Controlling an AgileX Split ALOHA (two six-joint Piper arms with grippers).
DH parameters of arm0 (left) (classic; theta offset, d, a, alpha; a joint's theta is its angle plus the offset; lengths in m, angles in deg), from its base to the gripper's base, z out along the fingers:
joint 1: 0 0.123 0 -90
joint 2: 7.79 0 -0.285 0
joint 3: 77.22 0 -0.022 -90
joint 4: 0 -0.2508 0 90
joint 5: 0 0 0.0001 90
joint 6: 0 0.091 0 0
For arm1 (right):
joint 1: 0 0.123 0 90
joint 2: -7.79 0 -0.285 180
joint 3: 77.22 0 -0.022 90
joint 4: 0 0.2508 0 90
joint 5: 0 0 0.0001 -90
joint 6: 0 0.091 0 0
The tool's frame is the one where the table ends.
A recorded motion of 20 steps. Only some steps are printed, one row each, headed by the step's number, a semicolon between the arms.
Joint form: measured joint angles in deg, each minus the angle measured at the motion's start. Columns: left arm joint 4, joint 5, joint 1, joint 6, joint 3, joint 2; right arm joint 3, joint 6, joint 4, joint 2, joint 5, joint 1.
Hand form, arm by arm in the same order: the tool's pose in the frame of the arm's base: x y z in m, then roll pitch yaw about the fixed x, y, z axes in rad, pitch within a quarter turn. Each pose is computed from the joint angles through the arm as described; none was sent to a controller.
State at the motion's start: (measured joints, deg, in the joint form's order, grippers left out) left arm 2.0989 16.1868 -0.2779 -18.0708 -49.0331 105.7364; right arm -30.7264 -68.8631 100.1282 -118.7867 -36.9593 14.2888
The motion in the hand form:
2: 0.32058 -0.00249 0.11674 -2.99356 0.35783 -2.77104; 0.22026 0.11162 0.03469 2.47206 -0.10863 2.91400
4: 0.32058 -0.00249 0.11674 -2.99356 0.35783 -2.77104; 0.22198 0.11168 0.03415 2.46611 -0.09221 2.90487
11: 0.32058 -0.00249 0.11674 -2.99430 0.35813 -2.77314; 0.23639 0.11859 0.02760 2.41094 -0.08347 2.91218
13: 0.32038 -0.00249 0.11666 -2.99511 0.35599 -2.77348; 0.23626 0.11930 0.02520 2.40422 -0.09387 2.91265
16: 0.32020 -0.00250 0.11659 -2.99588 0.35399 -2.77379; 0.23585 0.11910 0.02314 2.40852 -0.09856 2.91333
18: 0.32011 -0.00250 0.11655 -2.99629 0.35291 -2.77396; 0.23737 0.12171 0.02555 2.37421 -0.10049 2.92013
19: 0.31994 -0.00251 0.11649 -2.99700 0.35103 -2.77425; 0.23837 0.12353 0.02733 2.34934 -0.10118 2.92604
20: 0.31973 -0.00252 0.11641 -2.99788 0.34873 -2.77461; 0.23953 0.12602 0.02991 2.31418 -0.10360 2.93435
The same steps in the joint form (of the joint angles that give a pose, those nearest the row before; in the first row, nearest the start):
2: 0.00 0.00 0.00 0.00 0.00 0.00; 0.00 -0.27 0.78 0.00 0.00 0.00
4: 0.00 0.00 0.00 0.00 0.00 0.00; 0.00 -2.27 2.92 -0.19 -0.05 0.00
11: 0.00 0.00 0.00 0.11 0.00 0.00; -3.44 -3.91 4.37 -3.41 -2.93 0.00
13: 0.00 0.13 0.00 0.12 0.00 0.00; -3.63 -3.97 4.49 -4.15 -3.57 0.00
16: 0.00 0.25 0.00 0.11 0.00 0.00; -3.70 -4.06 4.49 -4.61 -3.50 0.00
18: 0.00 0.32 0.00 0.12 0.00 0.00; -4.02 -4.06 4.49 -4.61 -5.36 0.00
19: 0.00 0.43 0.00 0.11 0.00 0.00; -4.24 -4.13 4.49 -4.61 -6.71 0.00
20: 0.00 0.57 0.00 0.11 0.00 0.00; -4.52 -4.13 4.44 -4.61 -8.65 0.00

